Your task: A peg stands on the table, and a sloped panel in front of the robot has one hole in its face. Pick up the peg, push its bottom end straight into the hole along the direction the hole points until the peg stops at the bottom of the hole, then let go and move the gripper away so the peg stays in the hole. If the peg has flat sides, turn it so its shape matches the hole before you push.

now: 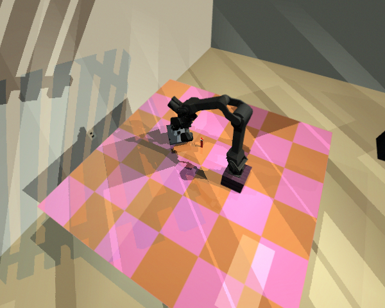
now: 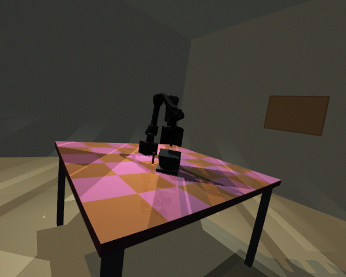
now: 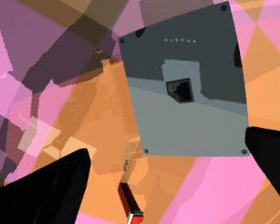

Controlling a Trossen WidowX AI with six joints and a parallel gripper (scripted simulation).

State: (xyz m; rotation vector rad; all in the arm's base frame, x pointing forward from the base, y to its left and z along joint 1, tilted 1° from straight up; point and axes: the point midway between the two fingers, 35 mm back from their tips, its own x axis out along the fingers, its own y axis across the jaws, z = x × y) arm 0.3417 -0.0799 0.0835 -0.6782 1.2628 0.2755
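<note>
Now: gripper tip 9 cm past the peg, 9 cm above it and 5 cm to the left of it. The rest, counted from my gripper tip: sloped panel 8 cm below, 6 cm ahead, 4 cm to the right.
</note>
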